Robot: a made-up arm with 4 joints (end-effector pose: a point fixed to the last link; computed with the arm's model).
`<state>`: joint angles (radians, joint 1 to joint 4).
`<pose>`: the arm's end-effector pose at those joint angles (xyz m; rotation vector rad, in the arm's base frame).
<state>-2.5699 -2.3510 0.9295 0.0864</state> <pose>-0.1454 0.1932 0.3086 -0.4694 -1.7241 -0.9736</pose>
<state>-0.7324 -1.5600 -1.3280 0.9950</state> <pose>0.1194 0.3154 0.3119 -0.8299 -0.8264 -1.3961</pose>
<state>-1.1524 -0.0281 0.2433 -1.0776</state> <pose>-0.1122 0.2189 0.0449 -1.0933 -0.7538 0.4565</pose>
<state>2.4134 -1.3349 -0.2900 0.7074</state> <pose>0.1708 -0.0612 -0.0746 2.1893 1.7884 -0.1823</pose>
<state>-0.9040 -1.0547 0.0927 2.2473</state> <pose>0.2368 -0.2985 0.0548 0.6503 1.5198 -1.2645</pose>
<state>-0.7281 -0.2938 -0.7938 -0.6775</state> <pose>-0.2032 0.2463 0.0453 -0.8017 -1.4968 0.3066</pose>
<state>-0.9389 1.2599 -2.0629 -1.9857</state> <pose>-0.0683 -0.0174 -0.1647 -1.8959 2.2920 -0.2951</pose>
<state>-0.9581 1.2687 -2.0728 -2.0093</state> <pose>-0.0679 -0.0152 -0.1650 -1.9051 2.2756 -0.2771</pose>
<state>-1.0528 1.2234 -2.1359 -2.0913</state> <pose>-0.0515 -0.0081 -0.1686 -1.8647 2.2084 -0.2800</pose>
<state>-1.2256 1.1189 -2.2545 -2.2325</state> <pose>-0.0167 0.0024 -0.1695 -1.8048 2.0550 -0.3107</pose>
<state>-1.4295 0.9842 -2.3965 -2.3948</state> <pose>0.0214 0.0141 -0.1604 -1.7880 1.8223 -0.3487</pose>
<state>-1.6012 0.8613 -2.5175 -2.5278</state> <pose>0.0443 0.0251 -0.1467 -1.8204 1.5895 -0.3685</pose>
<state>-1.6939 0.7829 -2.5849 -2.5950</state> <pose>0.0530 0.0310 -0.1381 -1.8518 1.4467 -0.3789</pose>
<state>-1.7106 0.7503 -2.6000 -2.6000</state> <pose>0.0583 0.0308 -0.1356 -1.8527 1.4083 -0.3984</pose>
